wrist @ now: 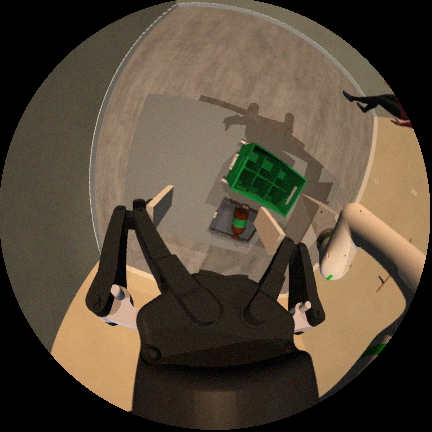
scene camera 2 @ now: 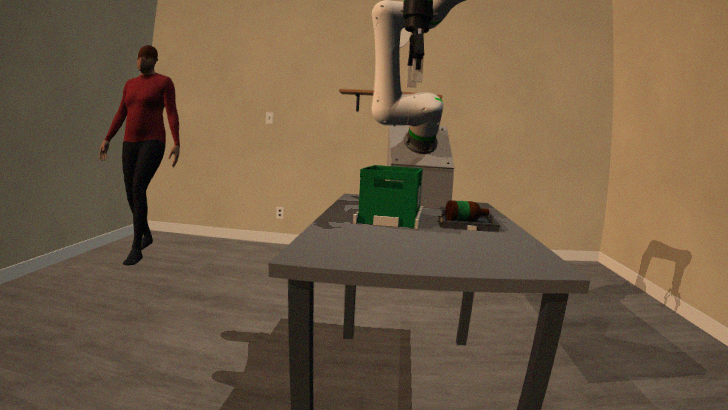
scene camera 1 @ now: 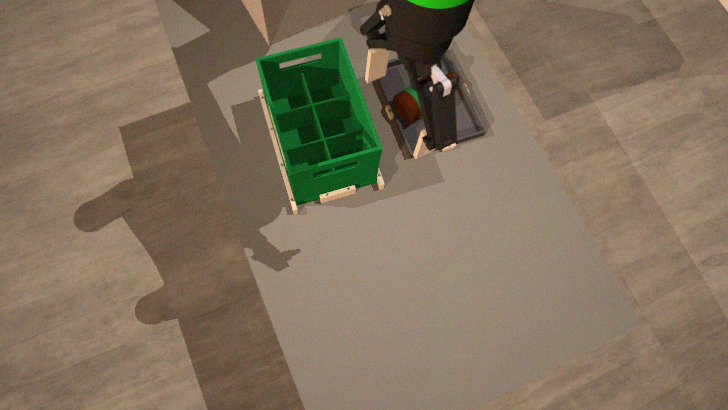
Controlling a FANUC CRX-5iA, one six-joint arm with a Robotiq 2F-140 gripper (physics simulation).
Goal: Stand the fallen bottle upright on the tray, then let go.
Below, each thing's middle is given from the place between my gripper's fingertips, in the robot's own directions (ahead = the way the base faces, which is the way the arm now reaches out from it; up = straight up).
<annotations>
My hand is 410 mm above the brown bottle (scene camera 1: 406, 102), 260 mm past it and 160 mm to the right of it.
</annotations>
